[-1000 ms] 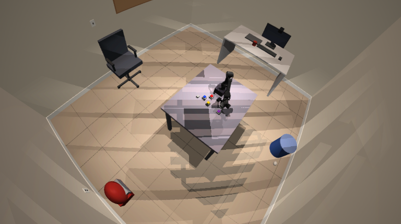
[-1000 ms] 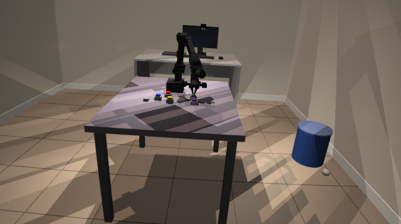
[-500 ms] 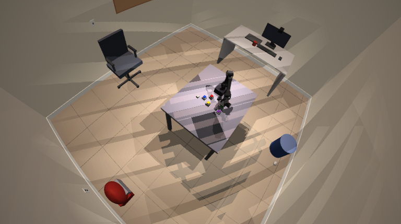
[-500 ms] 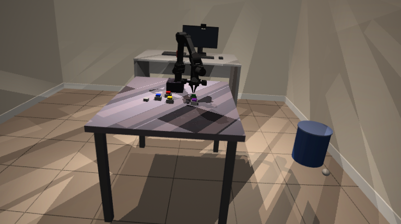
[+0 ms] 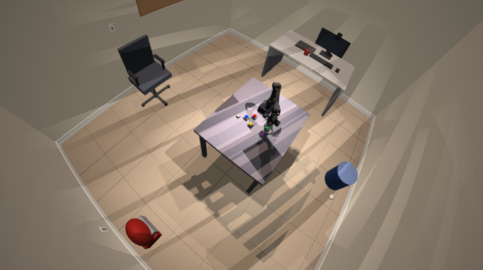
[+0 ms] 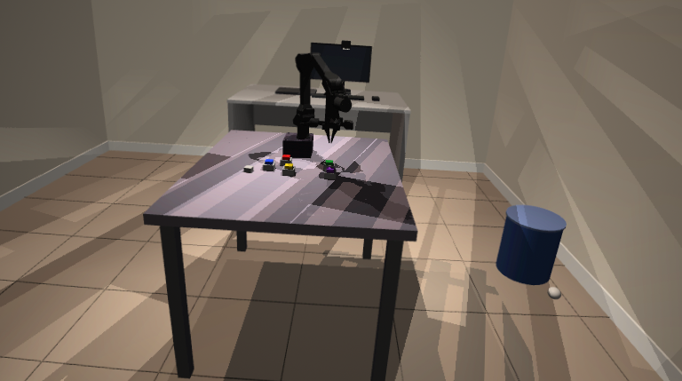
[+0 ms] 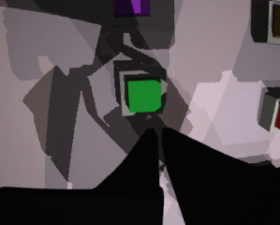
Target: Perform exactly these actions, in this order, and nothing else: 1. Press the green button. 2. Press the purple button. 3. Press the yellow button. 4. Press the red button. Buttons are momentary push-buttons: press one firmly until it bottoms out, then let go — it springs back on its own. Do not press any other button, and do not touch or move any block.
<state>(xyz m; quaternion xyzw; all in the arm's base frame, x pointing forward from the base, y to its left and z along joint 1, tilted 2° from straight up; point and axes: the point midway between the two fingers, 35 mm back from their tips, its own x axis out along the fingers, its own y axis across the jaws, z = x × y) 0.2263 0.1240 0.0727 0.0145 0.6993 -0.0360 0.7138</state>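
My gripper tip is 9 cm short of the purple button and 9 cm above it. Round my gripper tip: green button: 9 cm below; red button: 5 cm behind, 19 cm to the right, 9 cm below; yellow button: 7 cm ahead, 17 cm to the right, 9 cm below.
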